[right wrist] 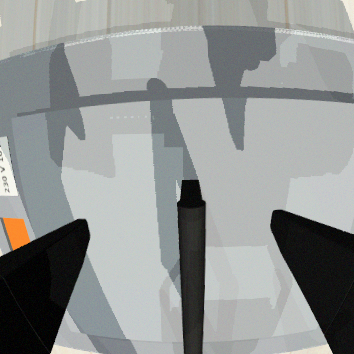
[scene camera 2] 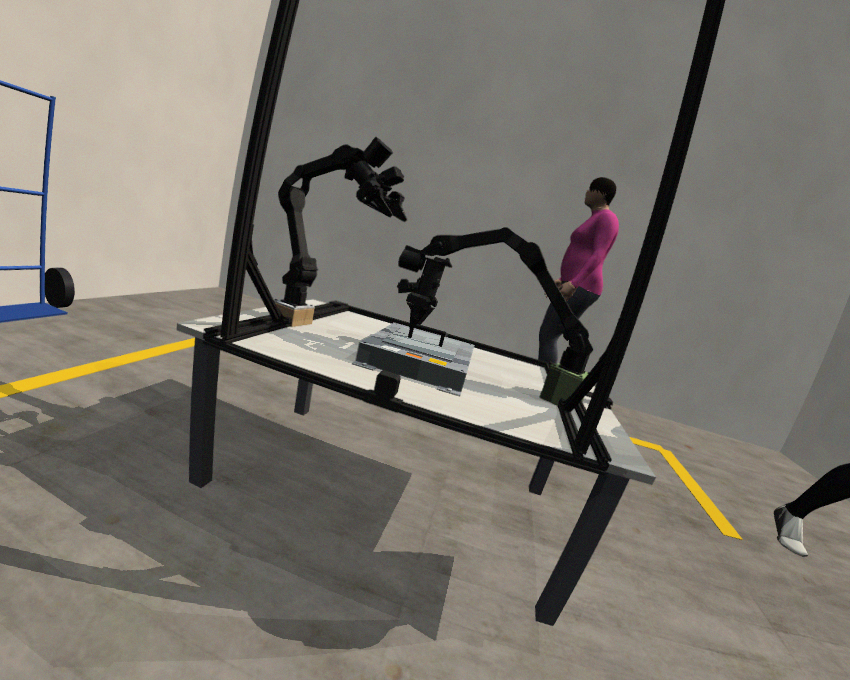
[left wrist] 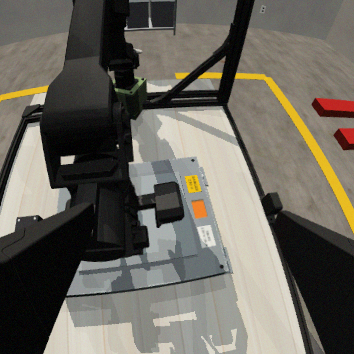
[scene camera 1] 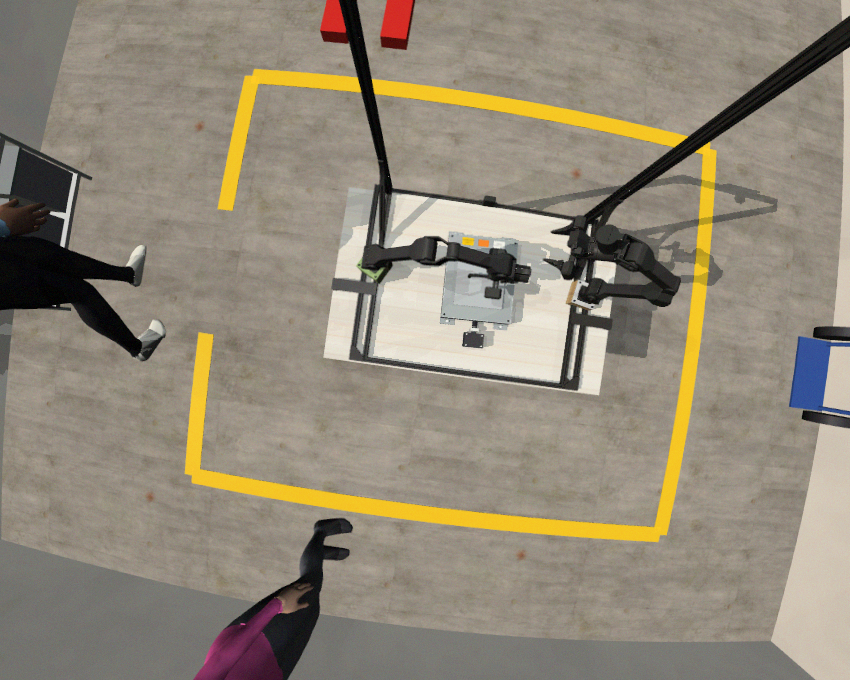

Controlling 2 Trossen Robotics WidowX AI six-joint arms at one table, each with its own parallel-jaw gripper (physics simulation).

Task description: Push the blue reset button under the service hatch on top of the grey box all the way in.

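The grey box [scene camera 1: 453, 308] [scene camera 2: 407, 365] [left wrist: 175, 272] [right wrist: 175, 60] lies mid-table. Its service hatch [right wrist: 225, 150] looks shut and flat on top, with a raised black bar handle [right wrist: 192, 270] [scene camera 2: 443, 338]. The blue reset button does not show in any view. My right gripper [scene camera 2: 416, 322] [right wrist: 180, 224] points down low over the hatch, open, one finger on each side of the handle in the right wrist view; from above its arm hides the fingers. My left gripper [scene camera 1: 549, 246] [scene camera 2: 396, 216] is open and empty, high up and off to one side of the box.
The right arm [scene camera 1: 425, 250] [left wrist: 82, 115] reaches over the box and covers part of it. A small black device [scene camera 1: 473, 339] sits beside the box. A dark metal frame [scene camera 1: 460, 372] runs around the table top. A person in pink [scene camera 2: 594, 241] stands beyond the table.
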